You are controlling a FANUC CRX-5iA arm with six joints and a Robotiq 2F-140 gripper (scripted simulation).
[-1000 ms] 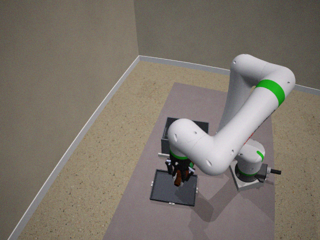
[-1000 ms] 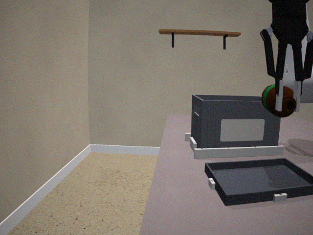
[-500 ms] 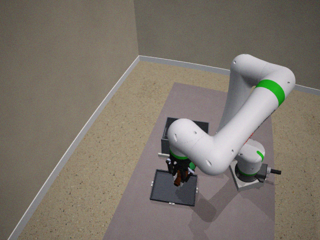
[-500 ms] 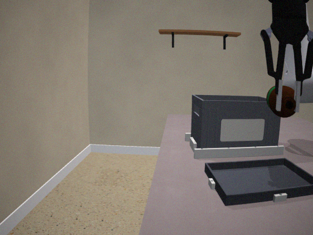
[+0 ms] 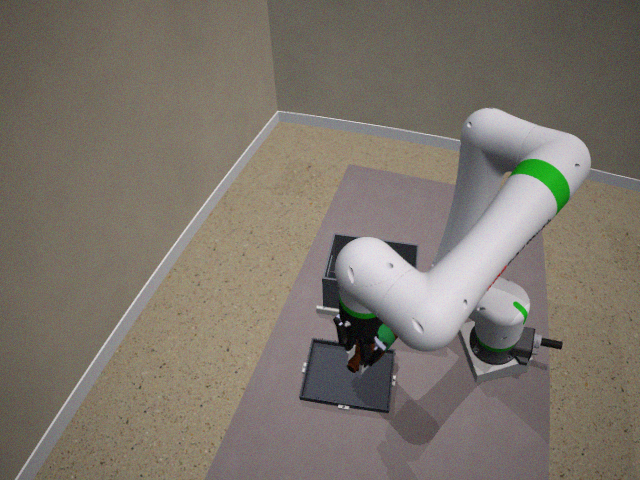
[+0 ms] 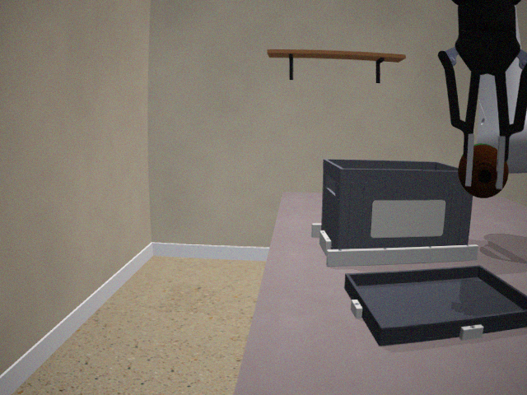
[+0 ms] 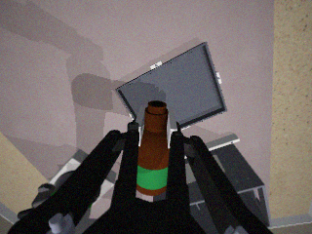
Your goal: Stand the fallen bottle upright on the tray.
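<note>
Now: the bottle 20 mm behind my hand, 50 mm to the right of it and 20 mm below it. Round my hand: tray: 30 mm ahead, 40 mm to the right, 210 mm below; crate: 70 mm ahead, 340 mm to the right, 140 mm below.
</note>
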